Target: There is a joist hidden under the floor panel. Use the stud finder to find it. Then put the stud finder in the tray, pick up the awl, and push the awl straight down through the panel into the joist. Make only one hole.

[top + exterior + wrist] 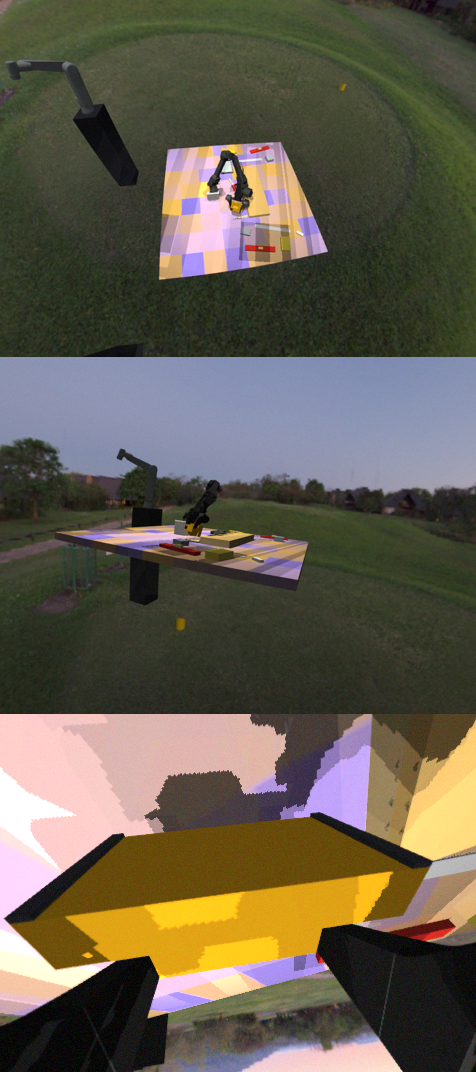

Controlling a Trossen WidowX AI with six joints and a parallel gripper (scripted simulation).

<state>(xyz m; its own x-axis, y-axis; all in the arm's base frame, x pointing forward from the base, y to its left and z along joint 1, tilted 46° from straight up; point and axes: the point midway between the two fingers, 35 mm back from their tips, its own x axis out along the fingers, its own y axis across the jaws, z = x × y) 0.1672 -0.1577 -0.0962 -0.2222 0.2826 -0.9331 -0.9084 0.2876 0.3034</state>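
The yellow stud finder is 1 cm to the left of my gripper tip, 1 cm below it and 1 cm behind it. Round my gripper tip: grey block 18 cm to the right, 6 cm below, 6 cm ahead; then awl 7 cm below, 5 cm to the right, 2 cm ahead; then yellow block 35 cm ahead, 33 cm to the right, 6 cm below.
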